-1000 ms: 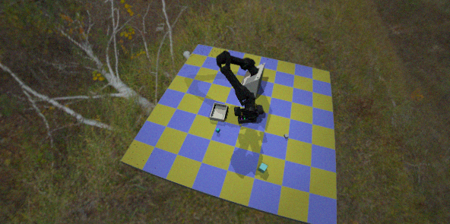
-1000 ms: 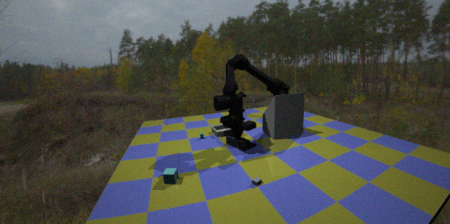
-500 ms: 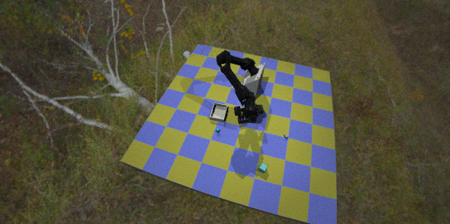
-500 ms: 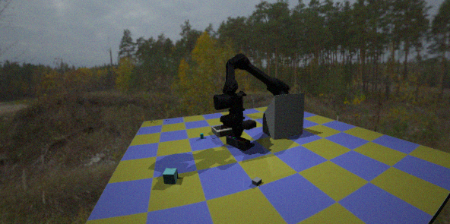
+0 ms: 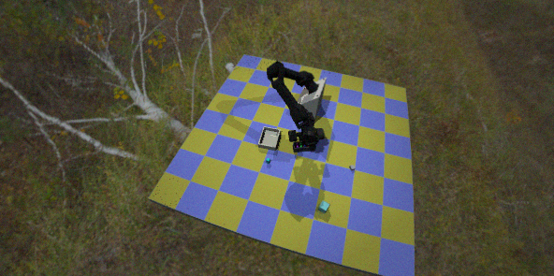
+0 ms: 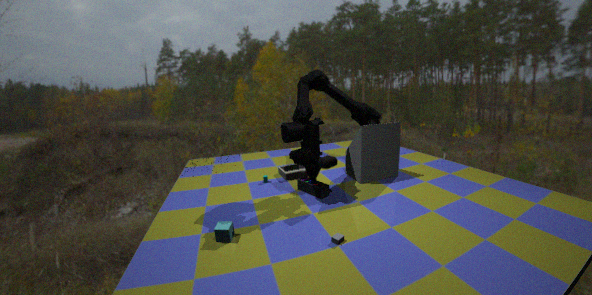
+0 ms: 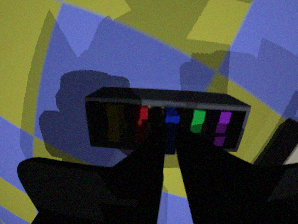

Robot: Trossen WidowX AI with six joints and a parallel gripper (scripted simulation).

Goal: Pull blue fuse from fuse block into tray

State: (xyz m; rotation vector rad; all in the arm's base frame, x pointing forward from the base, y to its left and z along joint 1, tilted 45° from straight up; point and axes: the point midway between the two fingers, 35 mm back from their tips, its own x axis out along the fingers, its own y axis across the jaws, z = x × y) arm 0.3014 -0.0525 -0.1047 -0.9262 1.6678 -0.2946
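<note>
Right now my gripper tip is 1 cm short of the tray, 20 cm to the left of it and 4 cm above it. From my gripper tip the other things lie so: blue fuse: 1 cm below; teal cube: 31 cm ahead, 18 cm to the left, 3 cm below.
</note>
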